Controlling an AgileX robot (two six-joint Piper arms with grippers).
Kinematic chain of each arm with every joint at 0, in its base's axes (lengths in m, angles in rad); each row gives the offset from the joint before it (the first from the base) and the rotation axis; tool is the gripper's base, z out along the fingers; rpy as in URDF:
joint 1: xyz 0 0 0.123 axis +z
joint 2: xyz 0 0 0 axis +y
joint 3: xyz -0.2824 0 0.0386 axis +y
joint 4: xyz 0.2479 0 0.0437 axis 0.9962 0 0.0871
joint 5: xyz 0 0 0 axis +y
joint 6: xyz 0.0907 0 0.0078 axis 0.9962 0 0.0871
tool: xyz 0 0 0 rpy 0 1.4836 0
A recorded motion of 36 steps. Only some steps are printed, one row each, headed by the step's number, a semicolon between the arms.
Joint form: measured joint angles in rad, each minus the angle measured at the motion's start. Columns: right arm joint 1, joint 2, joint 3, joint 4, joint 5, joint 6; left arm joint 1, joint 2, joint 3, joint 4, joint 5, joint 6.
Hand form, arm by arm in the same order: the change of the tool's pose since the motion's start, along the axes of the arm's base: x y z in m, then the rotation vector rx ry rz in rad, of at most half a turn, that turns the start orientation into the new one. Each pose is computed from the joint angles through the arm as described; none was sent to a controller.
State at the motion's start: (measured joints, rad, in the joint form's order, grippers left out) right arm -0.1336 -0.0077 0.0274 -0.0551 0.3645 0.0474; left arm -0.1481 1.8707 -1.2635 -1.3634 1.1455 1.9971
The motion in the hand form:
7: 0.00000 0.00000 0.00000 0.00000 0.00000 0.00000; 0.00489 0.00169 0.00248 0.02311 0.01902 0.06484
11: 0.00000 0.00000 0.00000 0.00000 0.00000 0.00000; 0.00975 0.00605 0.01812 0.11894 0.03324 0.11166
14: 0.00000 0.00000 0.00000 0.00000 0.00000 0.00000; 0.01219 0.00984 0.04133 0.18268 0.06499 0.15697
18: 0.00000 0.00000 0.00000 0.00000 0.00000 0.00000; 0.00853 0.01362 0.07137 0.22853 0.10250 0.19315
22: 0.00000 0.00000 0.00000 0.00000 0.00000 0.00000; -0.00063 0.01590 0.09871 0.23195 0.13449 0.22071
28: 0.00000 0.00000 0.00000 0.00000 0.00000 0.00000; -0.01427 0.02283 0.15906 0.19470 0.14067 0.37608
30: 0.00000 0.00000 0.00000 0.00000 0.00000 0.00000; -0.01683 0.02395 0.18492 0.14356 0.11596 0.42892
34: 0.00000 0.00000 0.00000 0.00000 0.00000 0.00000; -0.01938 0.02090 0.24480 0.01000 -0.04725 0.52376
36: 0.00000 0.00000 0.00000 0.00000 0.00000 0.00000; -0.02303 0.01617 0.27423 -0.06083 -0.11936 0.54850
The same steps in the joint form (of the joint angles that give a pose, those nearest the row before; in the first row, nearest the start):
7: 0.0000 0.0000 0.0000 0.0000 0.0000 0.0000; 0.0000 -0.0062 -0.0109 0.0113 -0.0566 -0.0584
11: 0.0000 0.0000 0.0000 0.0000 0.0000 0.0000; 0.0000 -0.0302 -0.0758 0.1501 -0.1015 -0.2160
14: 0.0000 0.0000 0.0000 0.0000 0.0000 0.0000; 0.0000 -0.0559 -0.1567 0.2810 -0.0987 -0.4021
18: 0.0000 0.0000 0.0000 0.0000 0.0000 0.0000; 0.0000 -0.0913 -0.2441 0.3998 -0.0514 -0.5916
22: 0.0000 0.0000 0.0000 0.0000 0.0000 0.0000; 0.0000 -0.1323 -0.3003 0.4515 -0.0012 -0.7244
28: 0.0000 0.0000 0.0000 0.0000 0.0000 0.0000; 0.0000 -0.2044 -0.4396 0.5442 0.0039 -0.9970
30: 0.0000 0.0000 0.0000 0.0000 0.0000 0.0000; 0.0000 -0.2136 -0.5171 0.5510 -0.0089 -1.0750
34: 0.0000 0.0000 0.0000 0.0000 0.0000 0.0000; -0.0210 -0.1999 -0.7289 0.5729 -0.1005 -1.1668
36: 0.0000 0.0000 0.0000 0.0000 0.0000 0.0000; -0.0418 -0.1728 -0.8642 0.5918 -0.1291 -1.2230

